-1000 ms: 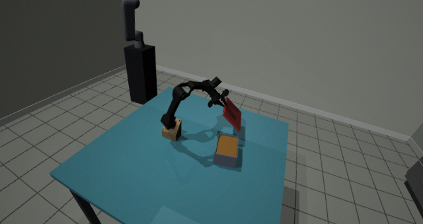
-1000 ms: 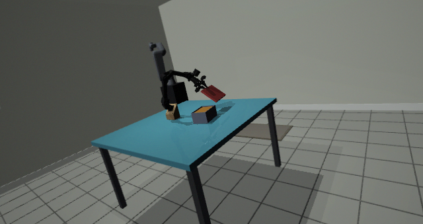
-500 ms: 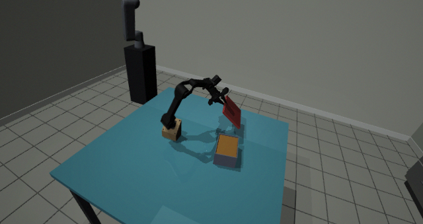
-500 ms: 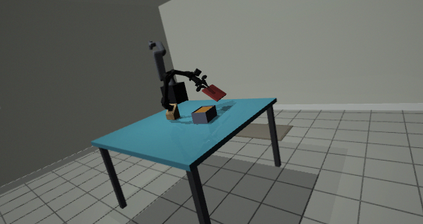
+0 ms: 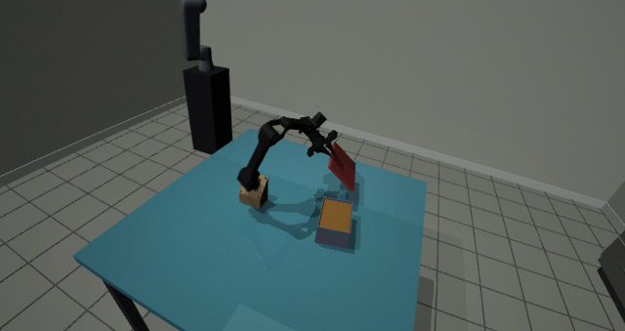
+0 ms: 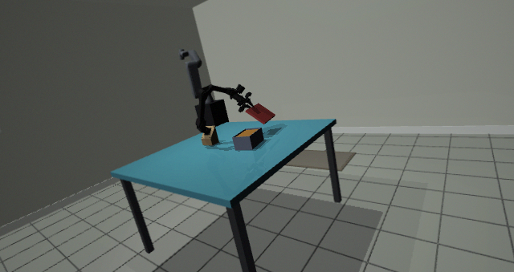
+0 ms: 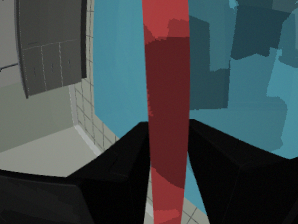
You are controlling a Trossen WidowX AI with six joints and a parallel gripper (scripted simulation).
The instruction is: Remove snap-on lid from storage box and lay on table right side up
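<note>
My gripper tip is 6 cm short of the lid, 1 cm to the right of it and 5 cm above it. The rest, counted from my gripper tip: storage box (11 cm ahead, 28 cm to the right, 17 cm below).
</note>
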